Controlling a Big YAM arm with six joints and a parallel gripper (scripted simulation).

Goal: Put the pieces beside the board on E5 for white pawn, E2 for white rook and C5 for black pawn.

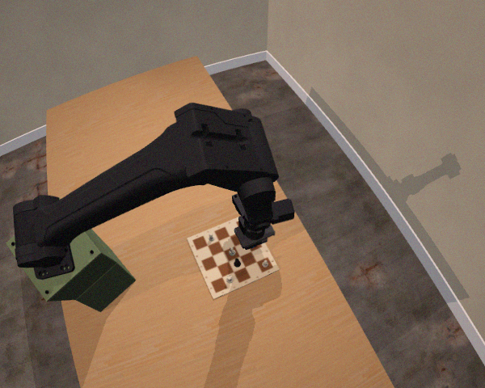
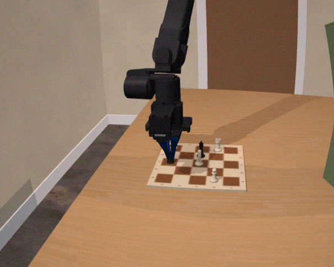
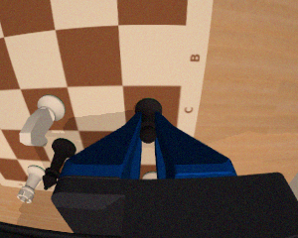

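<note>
The black pawn lies right at my hand. From my hand the other things lie so: tall black piece: 70 mm behind, 40 mm to the right, 10 mm above; then tall white piece: 70 mm behind; then chessboard: 70 mm behind, 20 mm below.
</note>
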